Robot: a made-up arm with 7 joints. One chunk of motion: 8 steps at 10 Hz.
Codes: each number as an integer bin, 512 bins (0 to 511) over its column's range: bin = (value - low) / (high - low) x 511, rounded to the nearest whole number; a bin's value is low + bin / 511 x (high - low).
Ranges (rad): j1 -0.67..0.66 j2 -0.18..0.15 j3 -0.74..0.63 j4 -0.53..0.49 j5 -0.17..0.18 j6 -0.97..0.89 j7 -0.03..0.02
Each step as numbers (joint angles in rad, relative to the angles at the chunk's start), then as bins.
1 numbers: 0.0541 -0.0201 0.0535 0.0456 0.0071 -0.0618 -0.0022
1 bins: 278 248 296 288 259 250 284
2 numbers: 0.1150 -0.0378 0.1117 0.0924 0.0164 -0.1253 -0.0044
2 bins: 302 220 318 312 272 232 262
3 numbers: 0.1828 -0.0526 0.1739 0.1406 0.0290 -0.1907 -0.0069
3 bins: 328 197 341 336 291 214 236
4 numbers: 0.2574 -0.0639 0.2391 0.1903 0.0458 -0.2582 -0.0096
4 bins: 356 180 365 361 315 196 208
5 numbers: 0.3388 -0.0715 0.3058 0.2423 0.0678 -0.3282 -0.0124
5 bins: 388 168 390 387 347 176 180
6 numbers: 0.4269 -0.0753 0.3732 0.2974 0.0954 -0.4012 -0.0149
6 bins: 421 162 415 415 387 156 154
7 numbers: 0.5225 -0.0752 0.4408 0.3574 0.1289 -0.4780 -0.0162
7 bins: 458 162 440 445 436 135 141
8 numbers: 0.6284 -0.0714 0.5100 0.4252 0.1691 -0.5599 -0.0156
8 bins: 499 168 466 479 495 113 147
